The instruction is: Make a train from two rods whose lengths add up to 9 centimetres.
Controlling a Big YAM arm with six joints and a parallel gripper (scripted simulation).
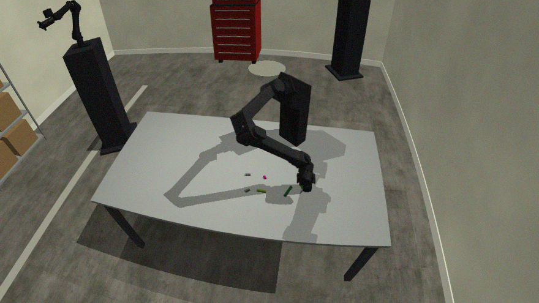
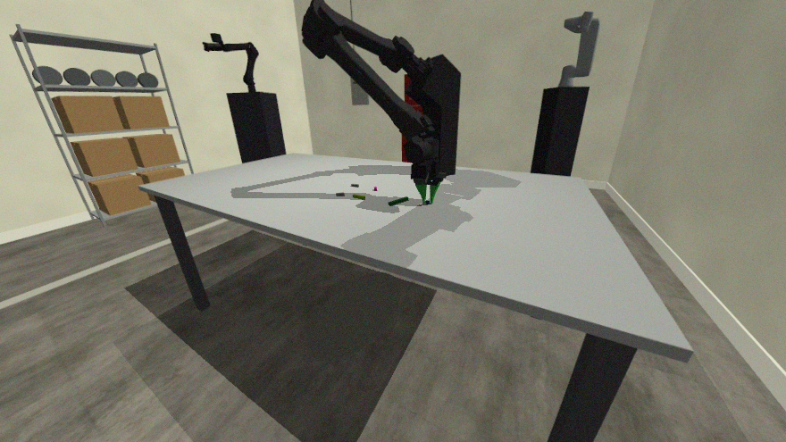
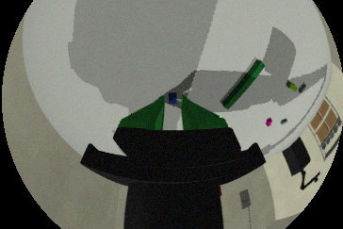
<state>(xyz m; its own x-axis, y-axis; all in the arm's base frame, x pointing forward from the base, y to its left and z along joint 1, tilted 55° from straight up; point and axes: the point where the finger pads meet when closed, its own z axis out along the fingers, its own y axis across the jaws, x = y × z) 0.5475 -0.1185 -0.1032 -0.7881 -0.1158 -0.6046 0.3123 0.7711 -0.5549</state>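
The blue rod is right at my hand. Round my hand: magenta rod: 15 cm behind, 19 cm to the right; then green rod: 1 cm behind, 10 cm to the right; then lime rod: 6 cm behind, 24 cm to the right.
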